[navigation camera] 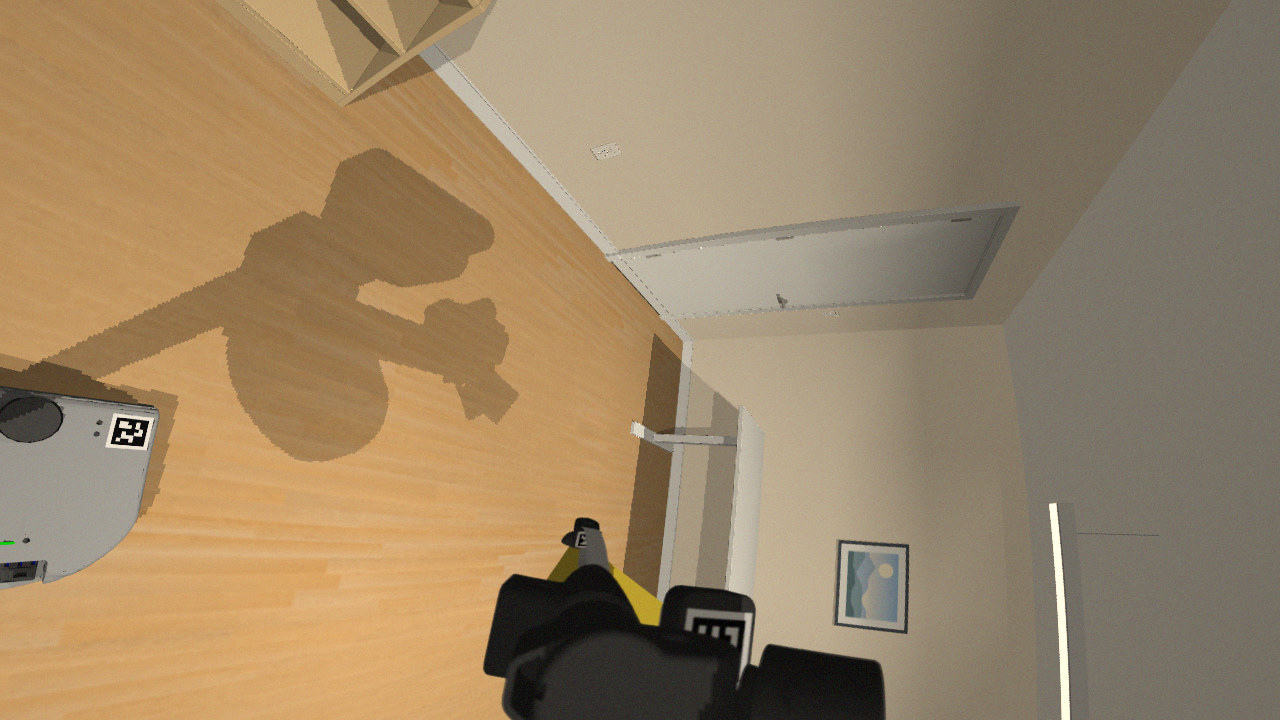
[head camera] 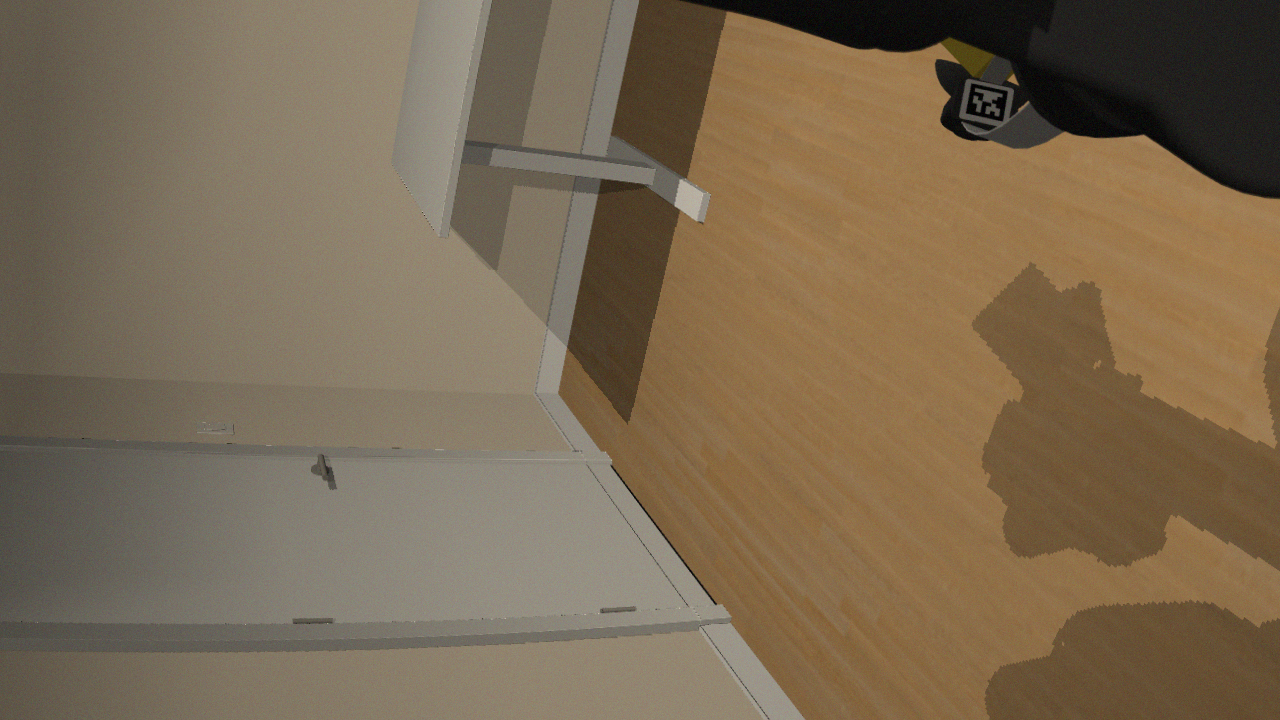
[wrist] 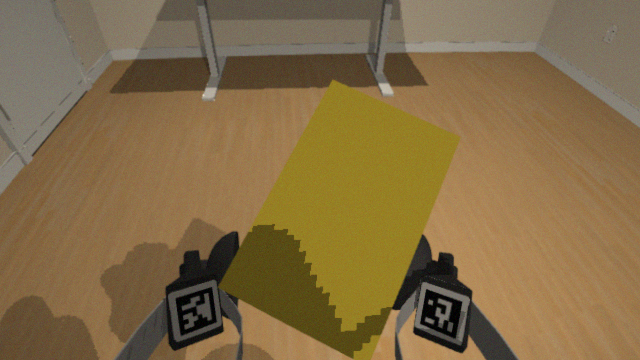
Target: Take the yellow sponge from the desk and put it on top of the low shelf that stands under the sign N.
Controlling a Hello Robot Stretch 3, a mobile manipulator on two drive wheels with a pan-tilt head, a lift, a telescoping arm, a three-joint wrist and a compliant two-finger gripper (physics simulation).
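Where they show: gripper, between the fingertips: [wrist: 322, 257]; robot's base, origin of its link: [navigation camera: 31, 416].
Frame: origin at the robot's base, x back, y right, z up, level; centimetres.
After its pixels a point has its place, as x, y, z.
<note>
The yellow sponge [head camera: 966, 55] @[2.9, 32.4, 105.3] [navigation camera: 637, 598] @[6.8, 35.8, 107.8] [wrist: 360, 190] @[8.2, 34.2, 107.0] is held slanted between the two fingertips of my gripper [head camera: 980, 85] [navigation camera: 595, 557] [wrist: 322, 257] @[6.9, 35.0, 101.5], which is shut on it. In the wrist view its far end points away over the floor, and a shadow covers its near left part. In the head and navigation views the dark wrist hides much of the sponge. A white desk [head camera: 438, 116] @[-10.0, 258.8, 72.0] [navigation camera: 748, 501] @[17.6, 265.3, 72.1] stands against the wall, beyond the gripper; its legs show in the wrist view. The sign N does not show in these views.
A wooden shelf unit [navigation camera: 286, 44] @[-99.8, 16.2, 5.8] shows in part at the navigation view's top left; which sign it belongs to cannot be told. A closed door [head camera: 358, 546] @[-115.4, 230.0, 87.0] [navigation camera: 868, 268] @[-114.5, 236.6, 144.9] [wrist: 35, 65] @[-114.4, 237.5, 35.7] is near the desk's corner. A framed picture [navigation camera: 872, 586] @[70.9, 306.3, 148.3] hangs on the wall. My base [navigation camera: 80, 483] @[9.5, 7.9, 16.0] stands on the wooden floor.
</note>
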